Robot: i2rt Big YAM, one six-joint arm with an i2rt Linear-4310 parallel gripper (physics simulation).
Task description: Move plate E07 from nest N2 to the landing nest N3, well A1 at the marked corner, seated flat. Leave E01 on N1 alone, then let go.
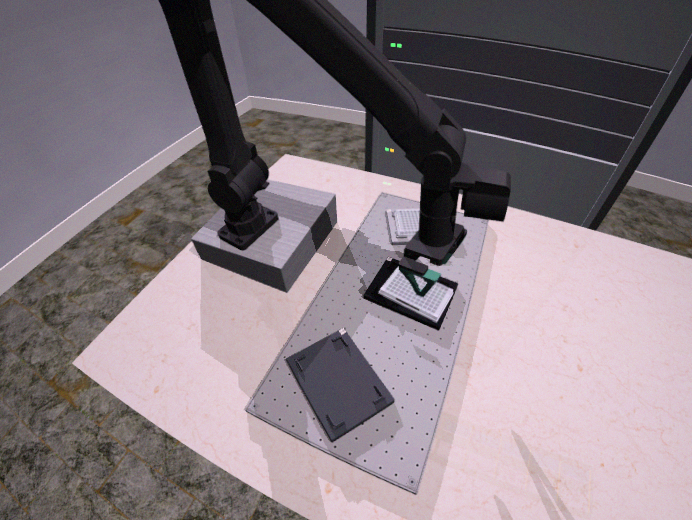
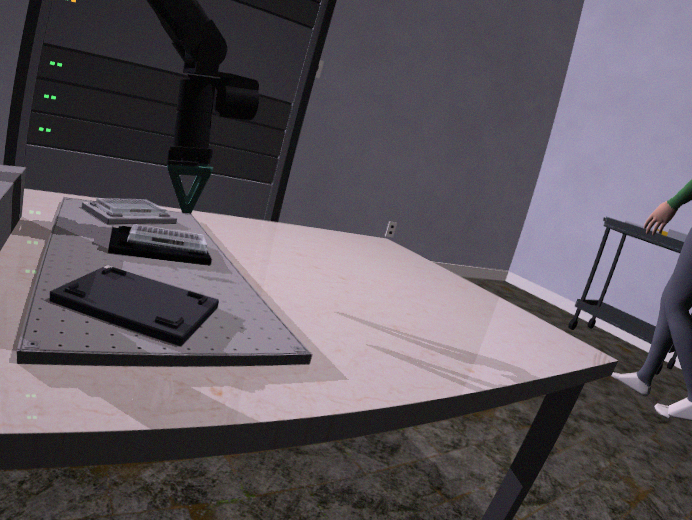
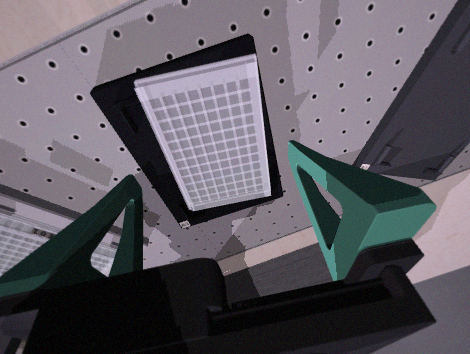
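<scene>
Plate E07, clear with a well grid, rests on the black middle nest. It looks shifted and slightly turned toward one long side, with one corner guide uncovered; whether it lies flat is unclear. A white tag marks one nest corner; A1 is unreadable. My gripper is open and empty above the plate, fingers apart from it. Plate E01 sits on the far grey nest. Nest numbers are unreadable.
An empty dark nest with corner guides lies turned at the near end of the perforated board. The arm's grey base block stands to its left. A person and a cart are at the right.
</scene>
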